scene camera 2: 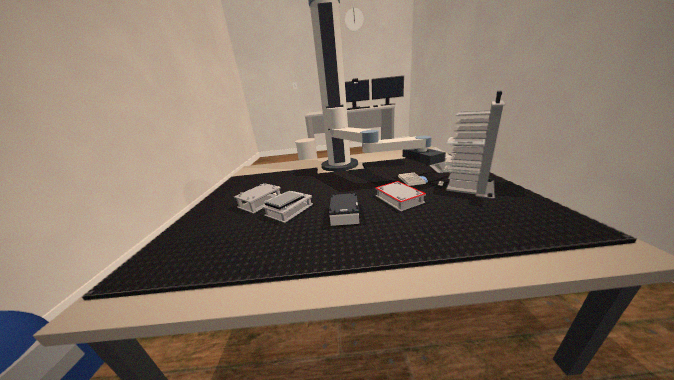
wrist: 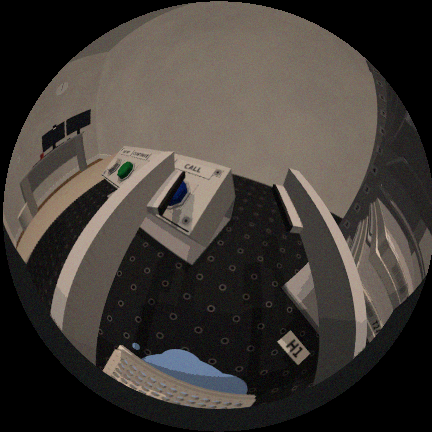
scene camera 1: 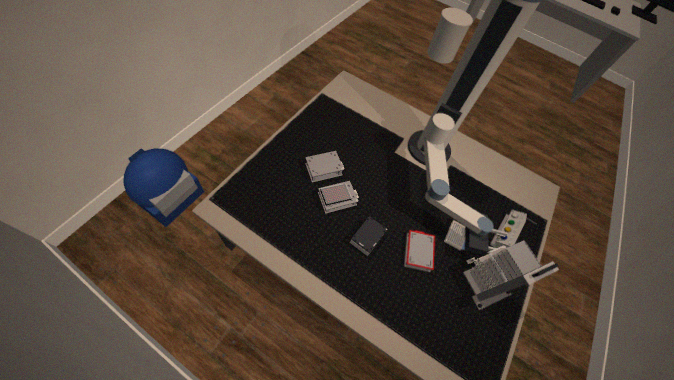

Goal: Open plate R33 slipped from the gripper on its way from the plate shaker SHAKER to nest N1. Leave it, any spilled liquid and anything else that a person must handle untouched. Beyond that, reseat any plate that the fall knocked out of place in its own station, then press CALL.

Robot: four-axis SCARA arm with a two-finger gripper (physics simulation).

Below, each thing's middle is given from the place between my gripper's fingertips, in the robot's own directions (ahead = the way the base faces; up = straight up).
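The white well plate (wrist: pixel 123 365) is 190 mm to the right of my hand, 40 mm ahead of it and 90 mm below it. There's also the dark shaker station (scene camera 2: pixel 343 210), and that's 540 mm to the right of my hand, 310 mm ahead of it and 60 mm below it. Going by their middles, the white well plate is the nearest to my hand of the things named here.
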